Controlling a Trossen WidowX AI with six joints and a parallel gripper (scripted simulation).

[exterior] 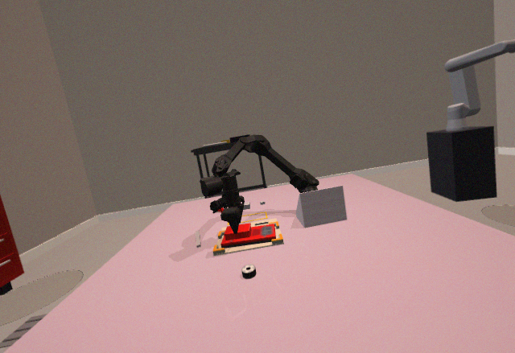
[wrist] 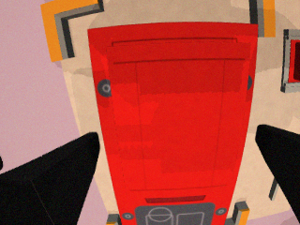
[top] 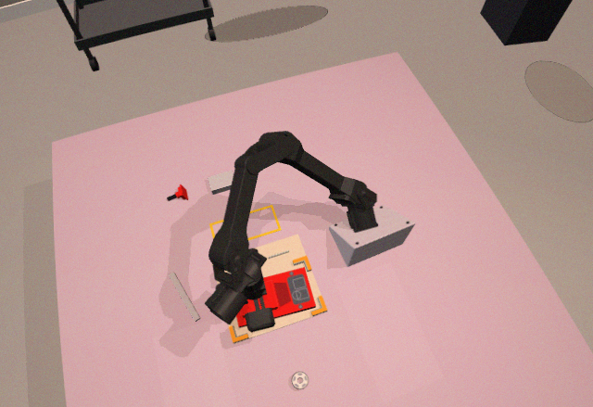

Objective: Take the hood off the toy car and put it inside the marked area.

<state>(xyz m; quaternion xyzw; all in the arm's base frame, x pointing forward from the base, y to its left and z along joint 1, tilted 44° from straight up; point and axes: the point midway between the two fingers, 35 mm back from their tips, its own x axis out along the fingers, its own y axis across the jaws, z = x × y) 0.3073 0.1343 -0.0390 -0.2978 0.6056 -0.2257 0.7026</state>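
The hood lies 1 cm below my gripper tip.
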